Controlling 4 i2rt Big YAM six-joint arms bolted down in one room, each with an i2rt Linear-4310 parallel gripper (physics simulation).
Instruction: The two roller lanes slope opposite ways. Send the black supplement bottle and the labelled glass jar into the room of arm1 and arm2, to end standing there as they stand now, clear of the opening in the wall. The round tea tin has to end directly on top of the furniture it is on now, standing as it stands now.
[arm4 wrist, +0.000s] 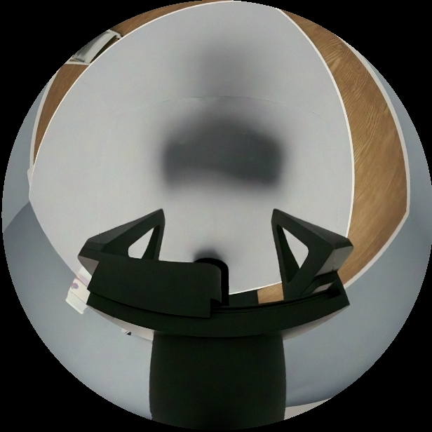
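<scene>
My arm4 gripper (218, 210) is open, its two black fingers wide apart with nothing between the tips. It is over a pale grey surface (100, 150) with a thin white edge, and a soft dark shadow falls on that surface ahead of the fingers. A black rounded shape (224, 272) shows partly behind the gripper body; I cannot tell what it is. The black supplement bottle, the labelled glass jar and the round tea tin cannot be made out in this view. The grippers of arm1, arm2 and arm3 do not show.
Brown wood-grain floor (375, 110) lies beyond the grey surface's right edge, with blue-grey walls (35, 270) around. A pale framed object (97, 47) is at the upper left. A whitish item with purple marks (77, 292) shows at the lower left, partly hidden by the gripper.
</scene>
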